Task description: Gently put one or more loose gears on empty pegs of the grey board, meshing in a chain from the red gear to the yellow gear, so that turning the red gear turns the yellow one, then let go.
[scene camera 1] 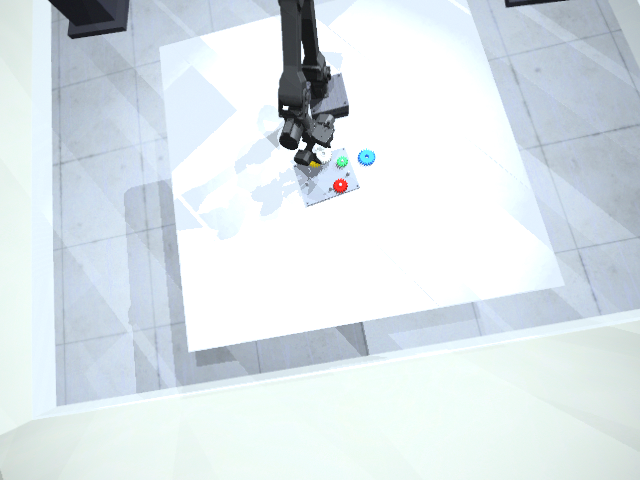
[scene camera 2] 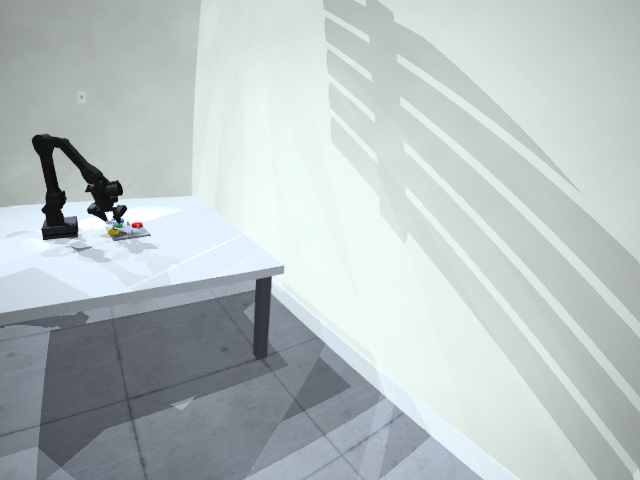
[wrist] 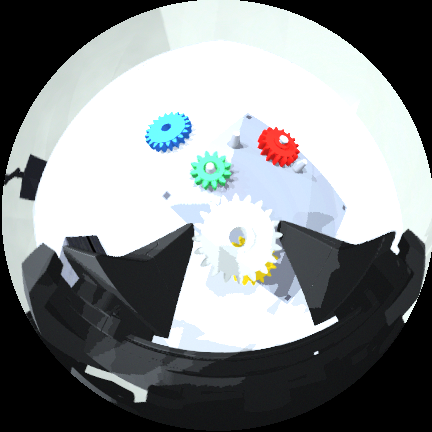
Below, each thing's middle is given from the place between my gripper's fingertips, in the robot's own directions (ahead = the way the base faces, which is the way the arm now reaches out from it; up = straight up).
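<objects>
White gear (wrist: 260, 236): my gripper 10 mm to the left of it. From my hand: board with gears (scene camera 1: 320, 177), 30 mm below, 60 mm ahead; green gear (wrist: 222, 167), 30 mm below, 10 mm ahead, 60 mm to the left; grey board (scene camera 1: 320, 179), 40 mm below, 60 mm ahead.
</objects>
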